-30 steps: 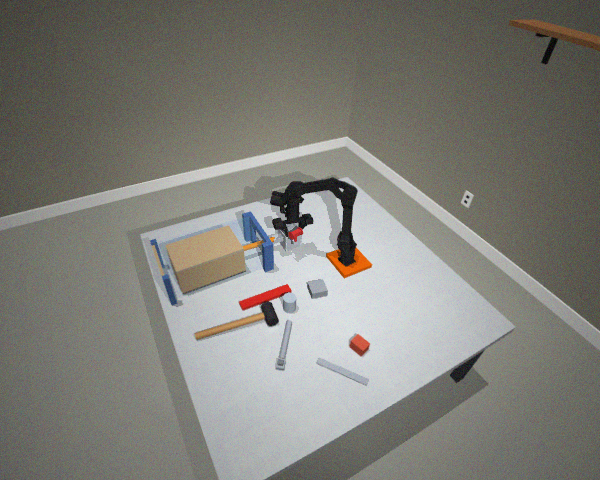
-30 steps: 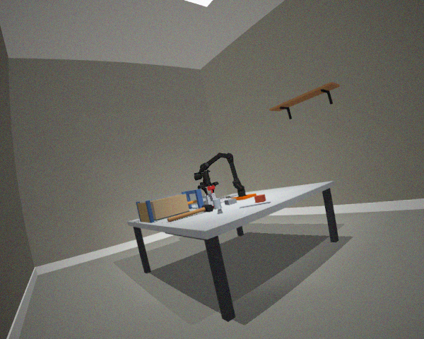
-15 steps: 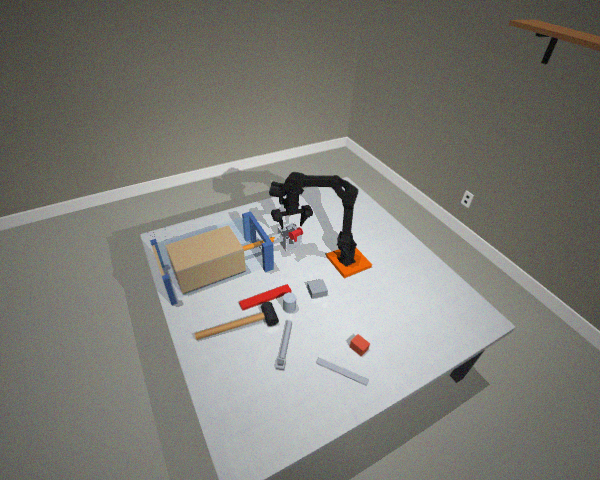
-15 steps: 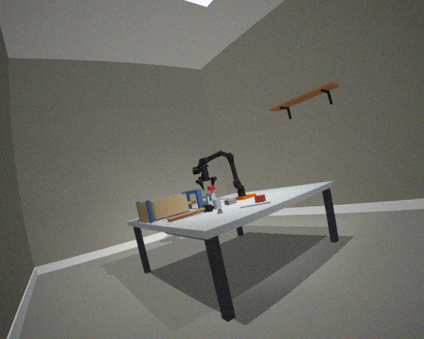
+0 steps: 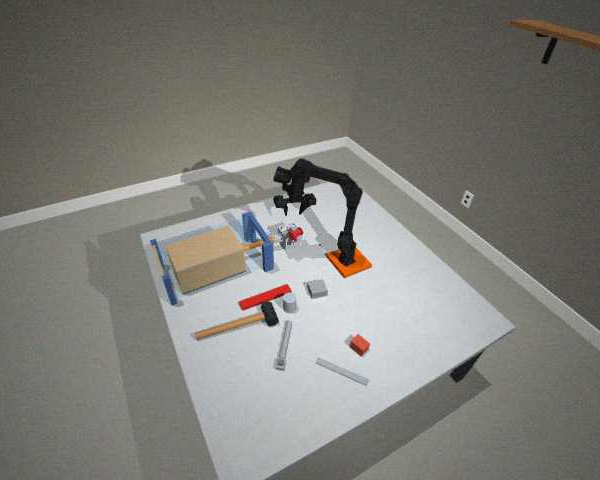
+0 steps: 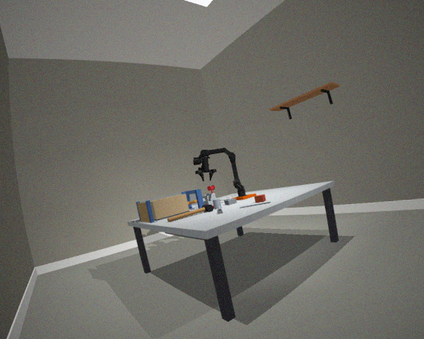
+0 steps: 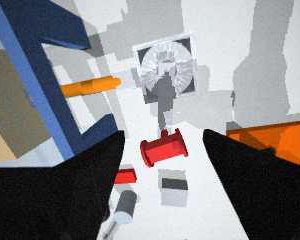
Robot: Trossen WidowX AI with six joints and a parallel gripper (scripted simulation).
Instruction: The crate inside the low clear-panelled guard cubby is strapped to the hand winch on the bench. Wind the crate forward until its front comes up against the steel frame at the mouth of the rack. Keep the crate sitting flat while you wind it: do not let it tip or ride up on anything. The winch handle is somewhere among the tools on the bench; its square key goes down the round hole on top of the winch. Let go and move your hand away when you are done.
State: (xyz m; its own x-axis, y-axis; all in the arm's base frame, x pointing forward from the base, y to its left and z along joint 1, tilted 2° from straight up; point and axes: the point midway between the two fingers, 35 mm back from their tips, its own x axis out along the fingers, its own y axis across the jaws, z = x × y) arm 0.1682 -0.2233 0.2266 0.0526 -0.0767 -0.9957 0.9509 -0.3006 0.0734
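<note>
Right now the red knob is 20 mm ahead of my gripper tip, 50 mm to the left of it and 80 mm below it. From my gripper tip the other things lie so: grey winch: 30 mm behind, 50 mm to the right, 180 mm below; then grey crank arm: 20 mm to the left, 110 mm below; then grey block: 60 mm ahead, 290 mm to the left, 200 mm below.
</note>
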